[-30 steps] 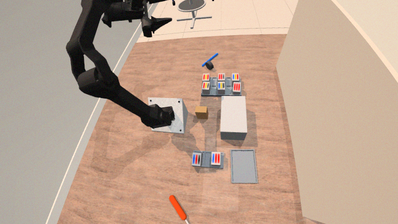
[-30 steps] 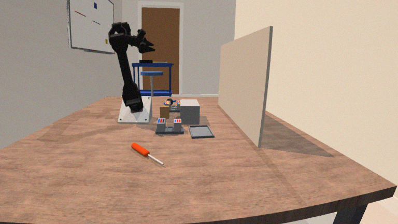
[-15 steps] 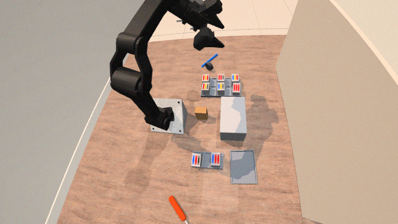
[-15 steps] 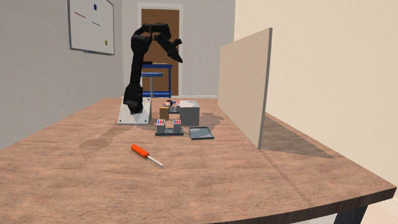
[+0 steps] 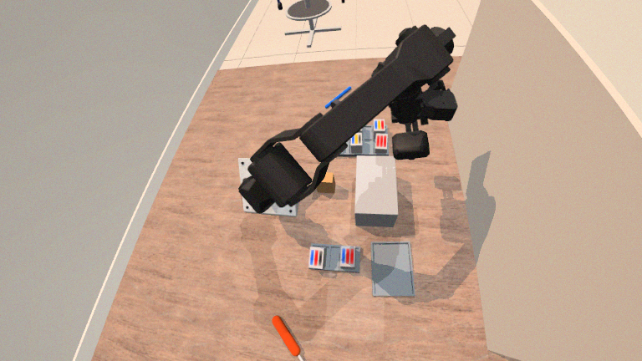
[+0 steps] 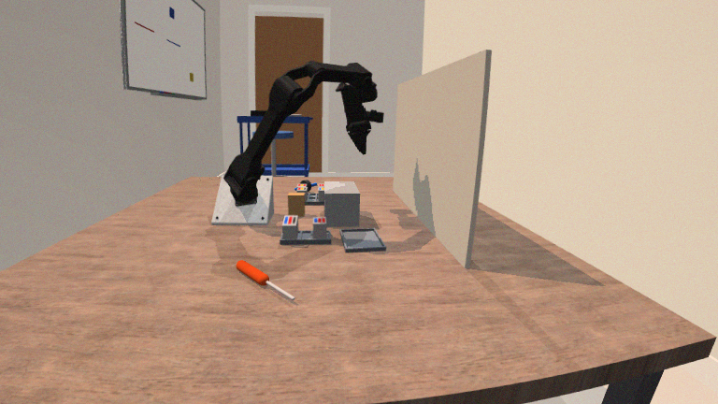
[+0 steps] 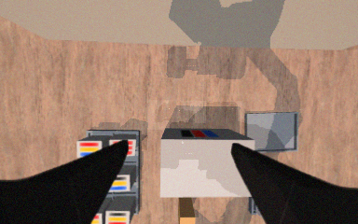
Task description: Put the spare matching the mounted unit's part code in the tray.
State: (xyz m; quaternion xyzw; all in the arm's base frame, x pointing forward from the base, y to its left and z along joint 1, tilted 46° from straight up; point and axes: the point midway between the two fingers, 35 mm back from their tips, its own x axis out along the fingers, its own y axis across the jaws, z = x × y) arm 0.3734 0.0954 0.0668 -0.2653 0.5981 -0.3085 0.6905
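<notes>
My gripper tip is now 200 mm to the left of the grey rack, 190 mm past it and 190 mm above it. The rest, counted from my gripper tip: brown block (210 mm behind, 160 mm below); then tall beige panel (180 mm ahead, 70 mm to the right, 30 mm above); then mounted unit (150 mm below, 80 mm behind, 40 mm to the right).
</notes>
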